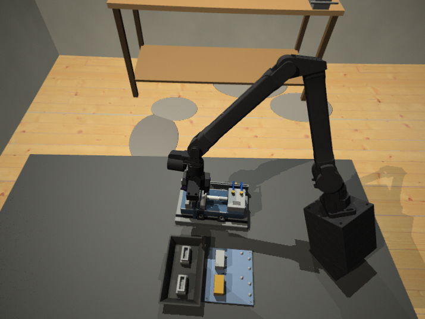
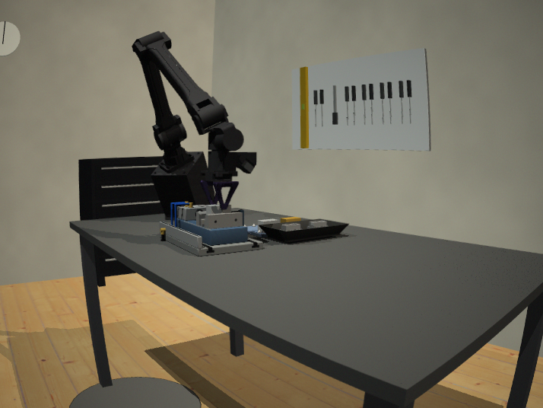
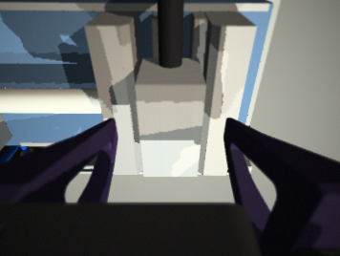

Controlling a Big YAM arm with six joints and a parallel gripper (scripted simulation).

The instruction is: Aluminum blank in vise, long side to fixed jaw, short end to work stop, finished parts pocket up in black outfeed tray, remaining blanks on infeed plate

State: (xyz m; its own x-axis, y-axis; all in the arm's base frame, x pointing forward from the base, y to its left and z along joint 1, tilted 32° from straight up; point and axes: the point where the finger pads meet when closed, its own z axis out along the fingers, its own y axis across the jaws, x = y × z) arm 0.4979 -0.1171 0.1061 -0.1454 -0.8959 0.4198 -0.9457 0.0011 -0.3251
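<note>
The gray aluminum blank lies 20 mm below my hand. From my hand the other things lie so: moving jaw (30 mm behind, 10 mm to the left, 40 mm below); fixed jaw (30 mm ahead, 40 mm below); work stop rod (10 mm ahead, 50 mm to the left, 30 mm below).
</note>
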